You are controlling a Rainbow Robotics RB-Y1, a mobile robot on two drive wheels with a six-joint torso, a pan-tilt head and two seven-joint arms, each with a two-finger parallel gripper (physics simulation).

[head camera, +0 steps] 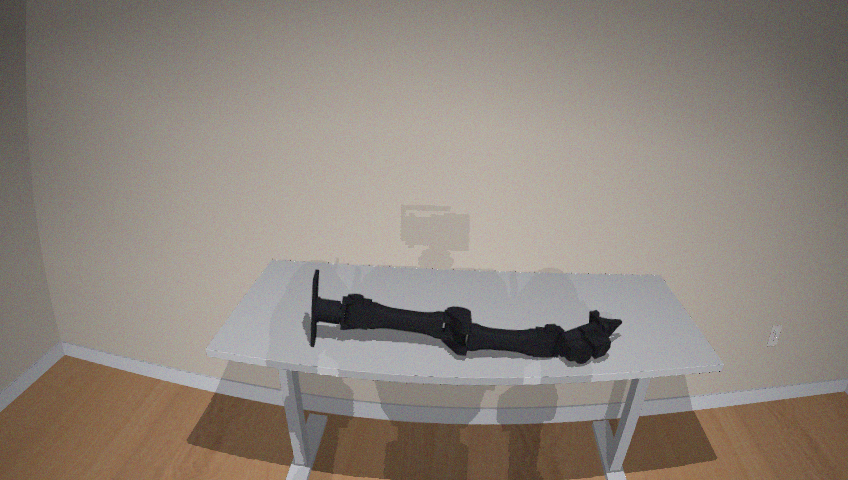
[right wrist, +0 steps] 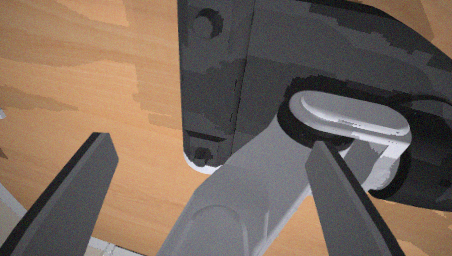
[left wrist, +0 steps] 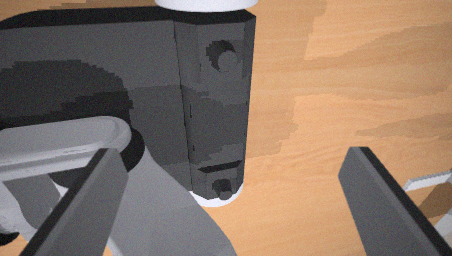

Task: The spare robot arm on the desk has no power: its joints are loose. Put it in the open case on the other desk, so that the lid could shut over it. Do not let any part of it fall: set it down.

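Places are measured from the robot's base along level axes (x back, y right, z up), in millimetres.
Pixels of known places: left gripper, fingertip midpoint: (left wrist: 232, 161); right gripper, fingertip midpoint: (right wrist: 213, 150).
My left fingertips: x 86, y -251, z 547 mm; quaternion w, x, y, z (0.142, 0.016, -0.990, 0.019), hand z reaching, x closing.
Observation:
For each thing: its top centre in the pictures, then the offset to it from my left fingertips. "spot": a spot on its surface instead. Level surfaces: height alone.
- white desk at its surface level: dz +174 mm
- small gripper end at a spot on its surface: (head camera: 595, 339) spot: dx -1306, dy +711, dz +241 mm
- right leg at a spot on its surface: (head camera: 627, 425) spot: dx -1554, dy +1021, dz -276 mm
- wood floor at its surface level: dz -547 mm
The black spare arm (head camera: 404, 318) lies stretched out across the white desk (head camera: 249, 333) in the head view. Its flat base plate (head camera: 314, 309) stands on edge at the left, its middle joint (head camera: 457, 328) is slightly bent, and its wrist and small gripper end (head camera: 595, 339) lie at the right, near the front edge. My left gripper (left wrist: 232, 161) is open, with no object between its fingers. My right gripper (right wrist: 213, 150) is open and empty too. Both hang over the floor by my own base, away from the spare arm. The open case and the other desk do not show.
The desk stands before the back wall (head camera: 440, 118). Its left leg (head camera: 295, 416) and right leg (head camera: 627, 425) reach down to feet on the wood floor (head camera: 119, 416). A wall outlet (head camera: 773, 336) is at the right. My dark base (left wrist: 150, 45) (right wrist: 280, 45) shows in both wrist views.

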